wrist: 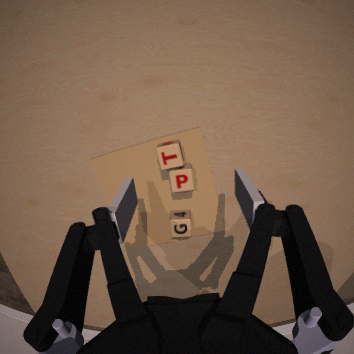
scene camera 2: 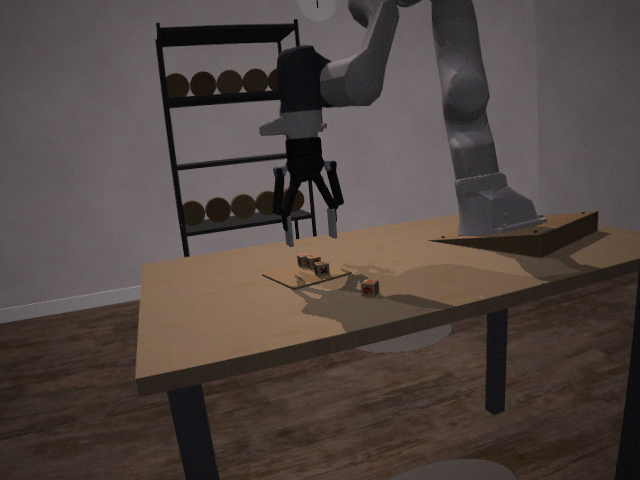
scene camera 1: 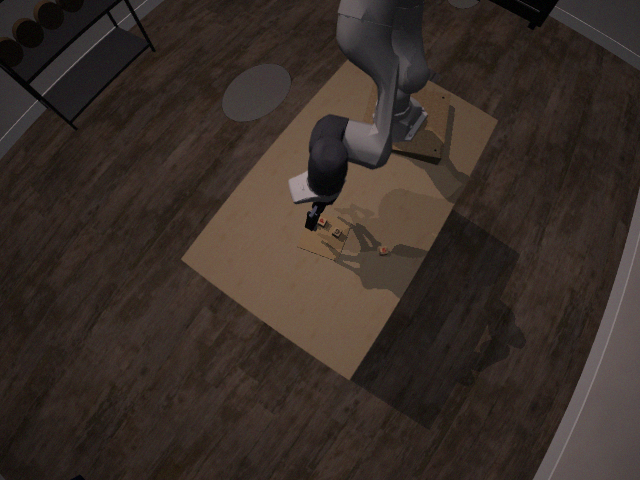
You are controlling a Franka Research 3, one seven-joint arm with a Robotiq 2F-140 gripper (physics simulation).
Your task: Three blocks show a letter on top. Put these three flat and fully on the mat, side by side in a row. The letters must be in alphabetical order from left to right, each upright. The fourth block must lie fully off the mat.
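The T block (wrist: 170, 156) (scene camera 2: 301, 260), with a red letter lying sideways in the wrist view, is on the mat (wrist: 117, 172) (scene camera 2: 284, 276) (scene camera 1: 315, 245). The P block (wrist: 181, 181) (scene camera 2: 312, 260) (scene camera 1: 322, 221) is close beside it, its red letter upright in the wrist view. The G block (wrist: 181, 227) (scene camera 2: 321, 269) (scene camera 1: 337, 232) sits apart by a gap, near a mat edge, its black letter sideways. The fourth block (scene camera 2: 369, 287) (scene camera 1: 383, 250) lies fully off the mat. My gripper (wrist: 184, 185) (scene camera 2: 311, 239) (scene camera 1: 311, 221) is open and empty, above the blocks. T is hidden in scene camera 1.
The wooden table (scene camera 1: 248, 248) (scene camera 2: 206, 310) carries the mat and the arm's wedge-shaped base board (scene camera 1: 433, 111) (scene camera 2: 571, 235). The arm's shadow falls across part of the mat and around the fourth block. A black shelf rack (scene camera 2: 172, 149) stands behind the table.
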